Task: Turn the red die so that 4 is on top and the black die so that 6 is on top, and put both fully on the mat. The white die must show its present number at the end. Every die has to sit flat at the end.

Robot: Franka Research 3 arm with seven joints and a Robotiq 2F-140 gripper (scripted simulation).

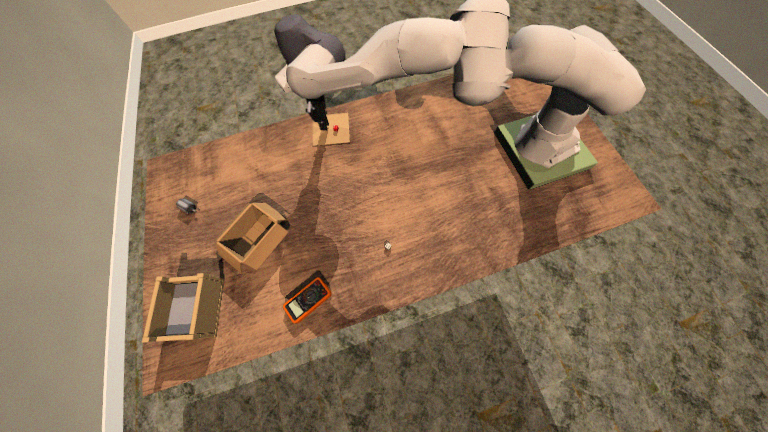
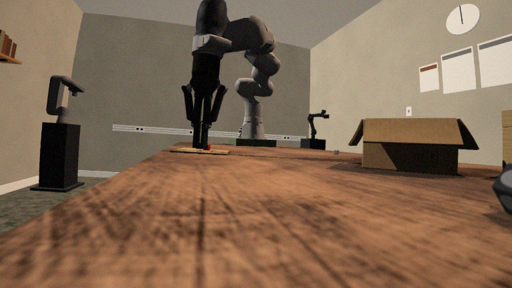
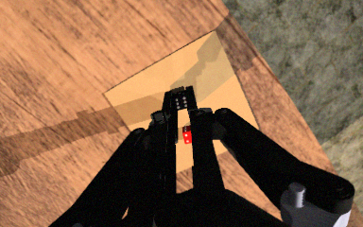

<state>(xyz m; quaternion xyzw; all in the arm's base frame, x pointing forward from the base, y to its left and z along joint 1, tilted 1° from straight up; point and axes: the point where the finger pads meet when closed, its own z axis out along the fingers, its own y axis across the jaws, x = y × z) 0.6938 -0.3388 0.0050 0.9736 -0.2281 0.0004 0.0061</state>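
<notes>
My hand is 3 cm above the black die. The rest, counted from my hand: cardboard box: 36 cm to the left, 30 cm ahead; tan mat: 4 cm below, 2 cm behind, 1 cm to the left; red die: 4 cm behind, 3 cm below, 2 cm to the left.
</notes>
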